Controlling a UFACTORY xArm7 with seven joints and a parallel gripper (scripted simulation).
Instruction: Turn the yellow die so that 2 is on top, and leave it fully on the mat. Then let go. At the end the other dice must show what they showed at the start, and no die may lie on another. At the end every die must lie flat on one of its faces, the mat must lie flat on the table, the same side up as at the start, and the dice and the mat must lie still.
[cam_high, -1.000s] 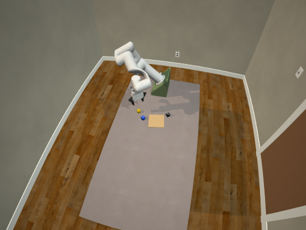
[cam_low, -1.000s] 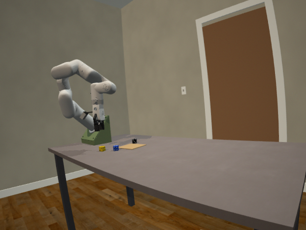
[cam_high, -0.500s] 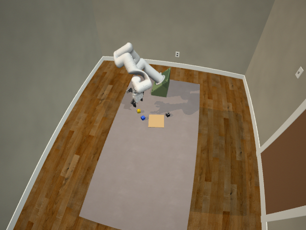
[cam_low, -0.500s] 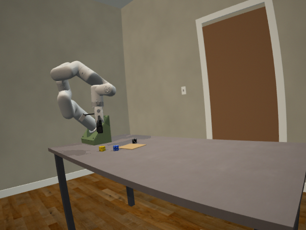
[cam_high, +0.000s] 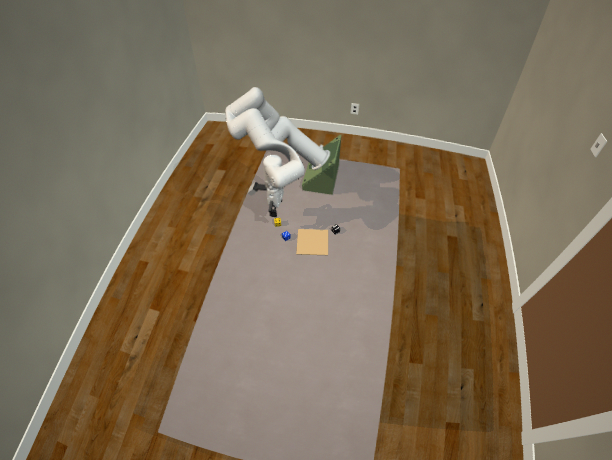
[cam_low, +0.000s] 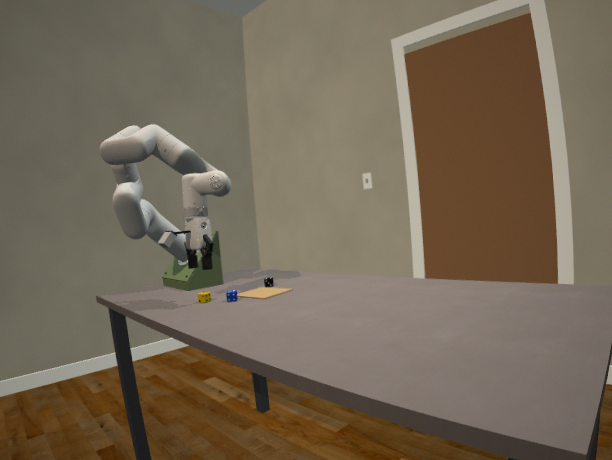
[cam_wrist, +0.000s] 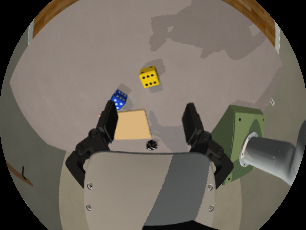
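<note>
Right now my hand is 10 cm above the yellow die. From my hand the other things lie so: blue die (10 cm below, 8 cm ahead, 6 cm to the left); then black die (28 cm to the left, 10 cm below, 1 cm ahead); then tan mat (18 cm to the left, 11 cm below, 8 cm ahead).
</note>
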